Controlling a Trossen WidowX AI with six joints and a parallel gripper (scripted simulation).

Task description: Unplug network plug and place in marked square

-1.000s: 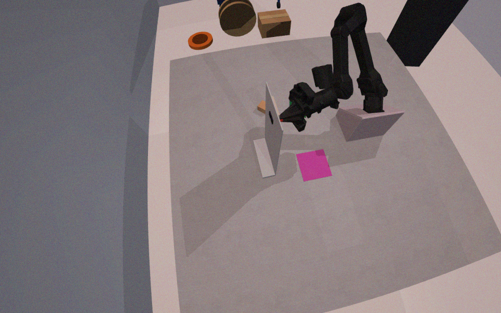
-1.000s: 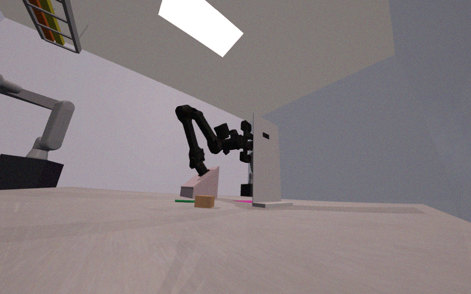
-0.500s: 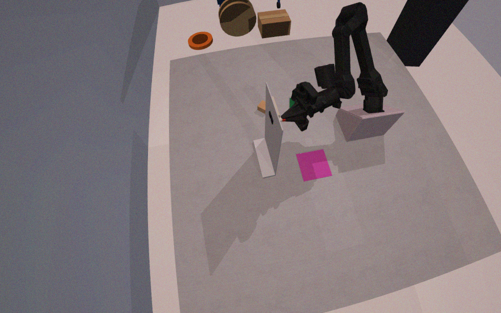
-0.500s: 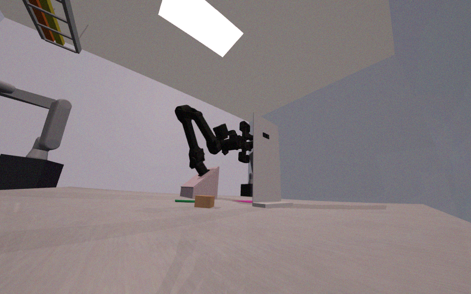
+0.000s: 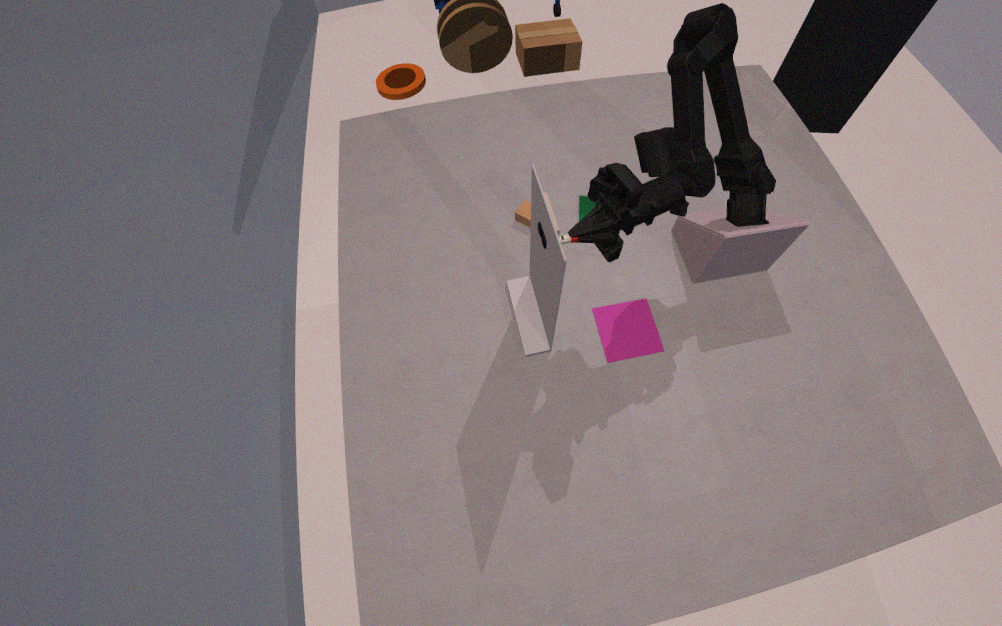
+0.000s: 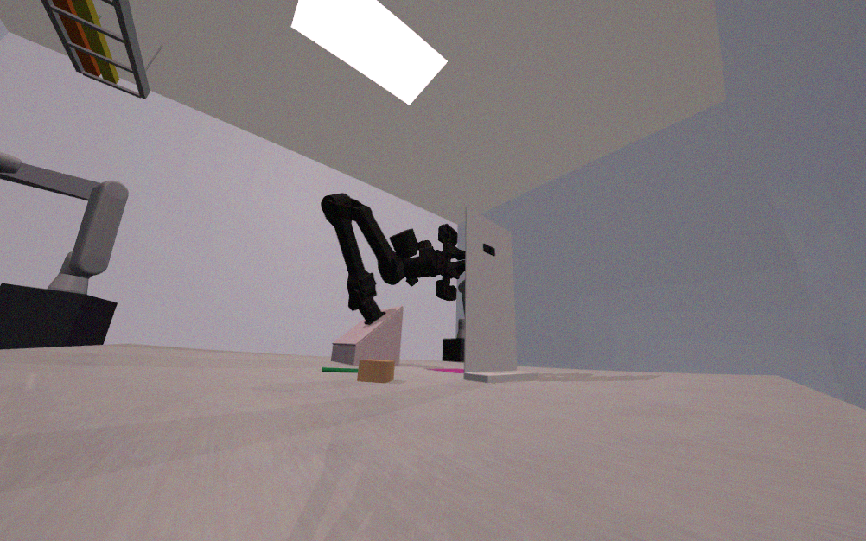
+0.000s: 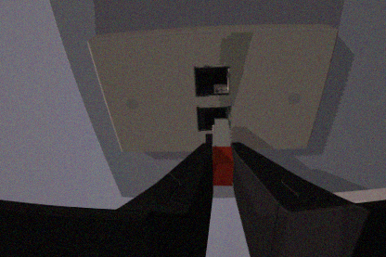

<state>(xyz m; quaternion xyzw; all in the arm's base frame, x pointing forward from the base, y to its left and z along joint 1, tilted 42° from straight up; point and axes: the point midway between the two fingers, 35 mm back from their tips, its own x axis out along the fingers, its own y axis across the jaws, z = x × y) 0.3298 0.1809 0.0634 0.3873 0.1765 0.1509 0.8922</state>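
Right now the magenta marked square is 140 mm behind my gripper tip, 50 mm to the left of it and 260 mm below it. From my gripper tip the other things lie so: grey upright panel (40 mm ahead, 110 mm below); then red network plug (right at my gripper tip).
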